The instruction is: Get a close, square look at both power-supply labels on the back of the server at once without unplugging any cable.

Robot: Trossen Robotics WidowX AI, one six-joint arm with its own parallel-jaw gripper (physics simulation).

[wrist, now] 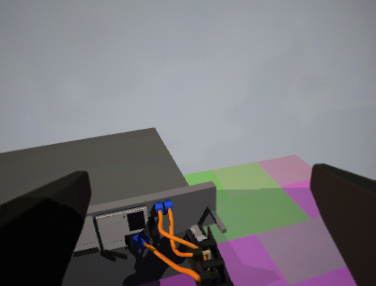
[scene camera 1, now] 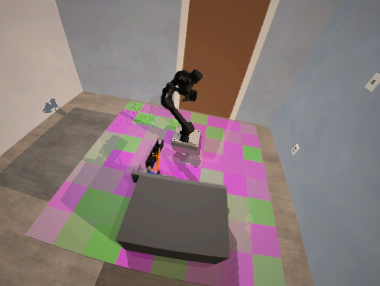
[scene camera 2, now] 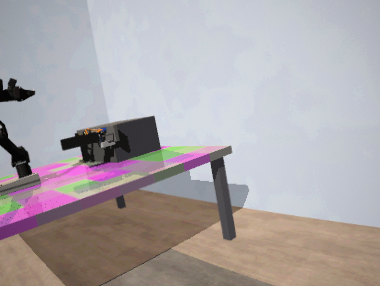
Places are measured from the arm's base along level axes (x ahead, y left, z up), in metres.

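Pixels of known places: gripper, fingertip midpoint: (wrist: 201, 179) (scene camera 1: 174, 98) (scene camera 2: 35, 92); arm's base at its link origin: (scene camera 1: 184, 139) (scene camera 2: 25, 175).
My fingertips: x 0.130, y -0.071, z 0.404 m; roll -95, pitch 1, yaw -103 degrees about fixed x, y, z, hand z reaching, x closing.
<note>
Ahead of a thing's pixels: the offset from my fingertips to its middle. "spot": to the spot under its first point.
The dark grey server (scene camera 1: 175, 217) (scene camera 2: 140, 137) (wrist: 110, 162) stands on the table. In the wrist view its back panel is low, left of centre, seen slantwise from above. A light grey power-supply face @(spot: 0.286 m down, 0.315 m ahead, 0.066 m left) (wrist: 115, 231) with a dark square shows there; another light face @(spot: 0.303 m down, 0.321 m ahead, 0.120 m left) (wrist: 86, 241) is partly hidden by the left finger. No label text is readable. Orange cables @(spot: 0.268 m down, 0.279 m ahead, 0.026 m right) (wrist: 171, 227) with blue plugs @(0.260 m down, 0.330 m ahead, 0.014 m right) (wrist: 159, 206) run from the back to a black cable arm (scene camera 1: 154, 155) (wrist: 216, 262). My gripper (scene camera 1: 191, 95) (wrist: 201, 179) is open and empty, raised above the table and away from the server's back.
The black cable arm sticks out behind the server, on the robot's side. A bent grey bracket @(spot: 0.285 m down, 0.293 m ahead, 0.109 m right) (wrist: 217, 220) juts from the panel's right end. The table (scene camera 1: 95, 205) (scene camera 2: 205, 156) has a pink and green chequered top. A brown door (scene camera 1: 225, 45) stands behind the robot.
</note>
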